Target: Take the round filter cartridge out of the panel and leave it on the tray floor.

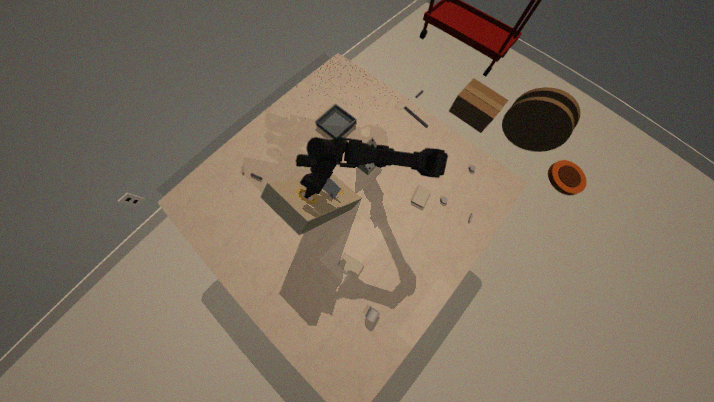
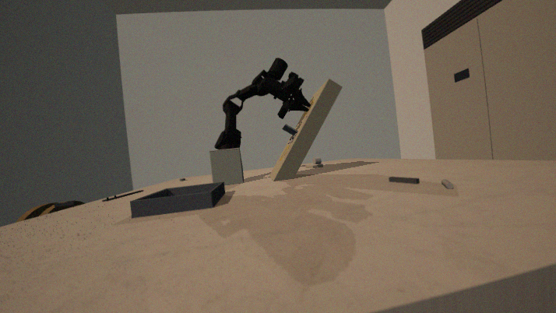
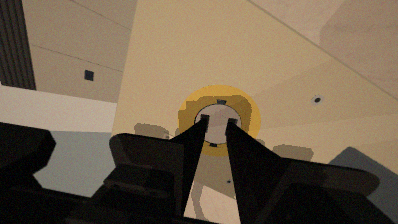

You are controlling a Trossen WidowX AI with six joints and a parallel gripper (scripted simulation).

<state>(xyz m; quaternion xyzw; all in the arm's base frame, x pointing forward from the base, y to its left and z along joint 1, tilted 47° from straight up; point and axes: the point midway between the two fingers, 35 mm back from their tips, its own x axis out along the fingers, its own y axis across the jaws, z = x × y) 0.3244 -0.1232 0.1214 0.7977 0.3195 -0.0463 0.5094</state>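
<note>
The round filter cartridge is 1 cm below my gripper tip and 1 cm ahead of it. From my gripper tip the other things lie so: grey flap 10 cm below, 9 cm behind; grey tray 40 cm behind, 29 cm to the right, 25 cm below; beige service panel 8 cm below, 3 cm behind.
</note>
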